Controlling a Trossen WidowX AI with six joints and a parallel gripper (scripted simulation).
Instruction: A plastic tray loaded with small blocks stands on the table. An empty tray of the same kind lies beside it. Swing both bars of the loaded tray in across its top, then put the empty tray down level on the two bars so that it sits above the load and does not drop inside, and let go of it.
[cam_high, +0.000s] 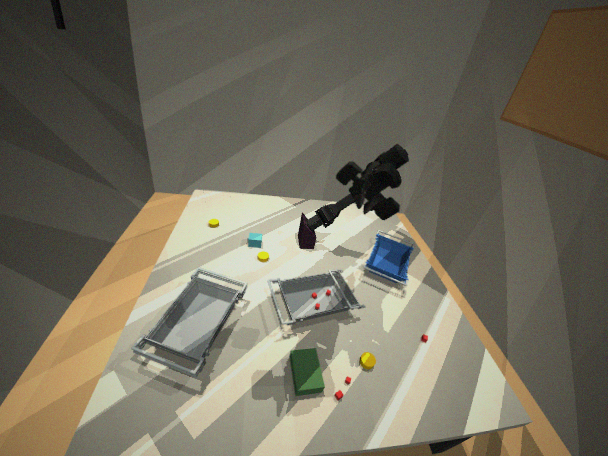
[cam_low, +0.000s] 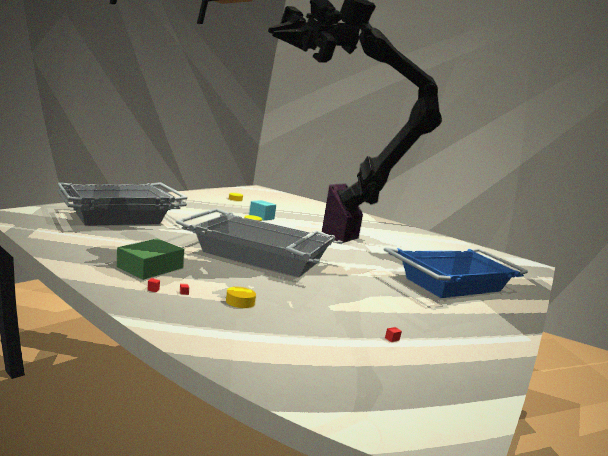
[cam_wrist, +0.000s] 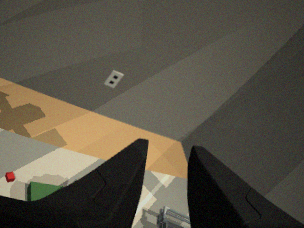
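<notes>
My gripper tip is now 38 cm past the blue tray, 35 cm to the right of it and 45 cm above it. From my gripper tip the other things lie so: cyan cube 42 cm behind, 30 cm to the right, 47 cm below; then green block 17 cm ahead, 7 cm to the right, 47 cm below.
</notes>
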